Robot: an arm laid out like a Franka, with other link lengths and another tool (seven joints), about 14 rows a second.
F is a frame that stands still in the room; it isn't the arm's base.
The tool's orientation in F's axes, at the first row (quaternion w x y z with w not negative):
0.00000, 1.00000, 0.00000, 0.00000
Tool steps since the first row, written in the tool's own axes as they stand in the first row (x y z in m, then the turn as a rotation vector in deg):
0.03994, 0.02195, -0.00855, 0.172, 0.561, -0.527
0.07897, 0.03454, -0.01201, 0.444, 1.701, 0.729
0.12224, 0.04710, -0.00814, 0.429, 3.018, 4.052
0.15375, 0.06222, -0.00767, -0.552, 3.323, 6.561
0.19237, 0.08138, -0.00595, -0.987, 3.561, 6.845
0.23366, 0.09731, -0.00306, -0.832, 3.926, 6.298
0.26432, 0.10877, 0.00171, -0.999, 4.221, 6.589
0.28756, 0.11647, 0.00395, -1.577, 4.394, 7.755
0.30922, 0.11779, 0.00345, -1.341, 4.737, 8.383
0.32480, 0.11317, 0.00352, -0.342, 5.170, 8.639
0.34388, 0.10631, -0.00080, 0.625, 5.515, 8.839
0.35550, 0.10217, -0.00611, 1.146, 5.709, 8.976
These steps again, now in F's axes. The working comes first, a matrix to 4 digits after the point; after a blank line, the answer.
The tool's axes in the first row as the columns of a matrix, in F's axes (used below as rounded here):
1.0000, 0.0000, 0.0000
0.0000, -1.0000, 0.0000
0.0000, 0.0000, -1.0000

0.03994, -0.02195, 0.00855, 0.172, -0.561, 0.527
0.07897, -0.03454, 0.01201, 0.444, -1.701, -0.729
0.12224, -0.04710, 0.00814, 0.429, -3.018, -4.052
0.15375, -0.06222, 0.00767, -0.552, -3.323, -6.561
0.19237, -0.08138, 0.00595, -0.987, -3.561, -6.845
0.23366, -0.09731, 0.00306, -0.832, -3.926, -6.298
0.26432, -0.10877, -0.00171, -0.999, -4.221, -6.589
0.28756, -0.11647, -0.00395, -1.577, -4.394, -7.755
0.30922, -0.11779, -0.00345, -1.341, -4.737, -8.383
0.32480, -0.11317, -0.00352, -0.342, -5.170, -8.639
0.34388, -0.10631, 0.00080, 0.625, -5.515, -8.839
0.35550, -0.10217, 0.00611, 1.146, -5.709, -8.976

